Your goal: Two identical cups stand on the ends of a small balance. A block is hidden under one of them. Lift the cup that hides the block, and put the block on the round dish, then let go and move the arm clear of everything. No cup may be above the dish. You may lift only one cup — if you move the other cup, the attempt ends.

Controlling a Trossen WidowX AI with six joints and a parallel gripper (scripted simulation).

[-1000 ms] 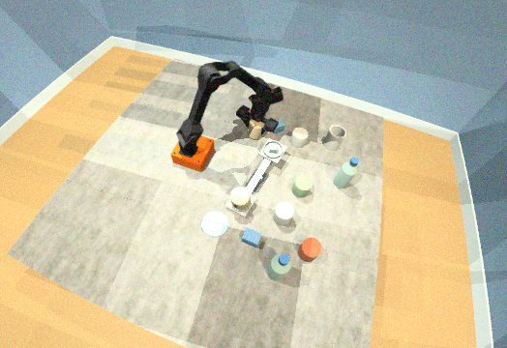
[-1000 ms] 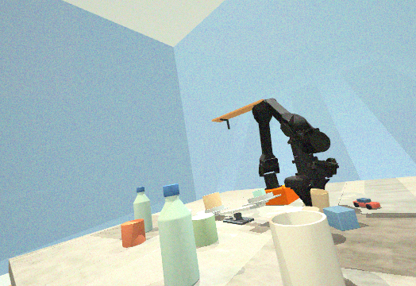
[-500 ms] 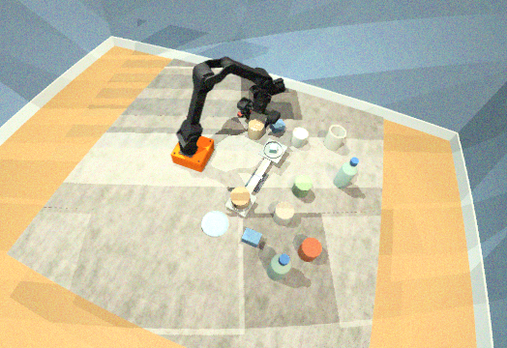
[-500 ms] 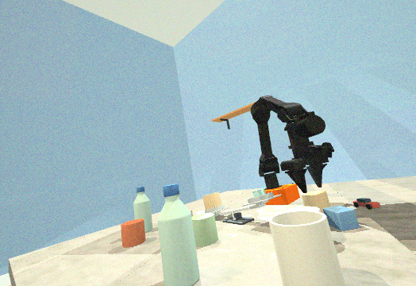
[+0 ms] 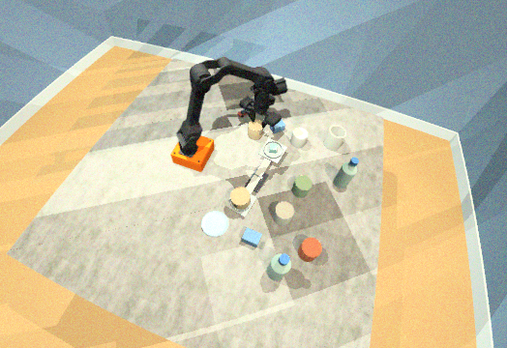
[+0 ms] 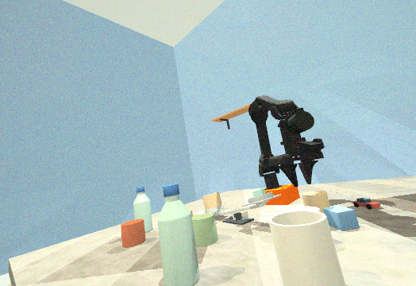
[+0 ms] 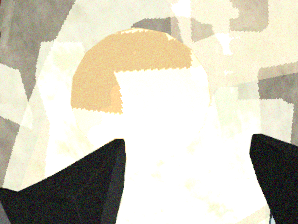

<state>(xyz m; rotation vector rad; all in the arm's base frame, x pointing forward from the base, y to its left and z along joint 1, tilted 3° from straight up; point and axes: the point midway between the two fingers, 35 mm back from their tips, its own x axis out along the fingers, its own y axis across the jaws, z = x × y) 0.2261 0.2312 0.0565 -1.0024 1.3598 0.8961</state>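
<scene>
The pale green block is 10 cm ahead of my gripper tip and 10 cm to the right of it. The rest, counted from my gripper tip: tan cup (6 cm ahead, 37 cm to the right, 3 cm below); then orange cylinder (37 cm ahead, 44 cm to the right, 5 cm below); then white round dish (46 cm to the right, 9 cm below).
</scene>
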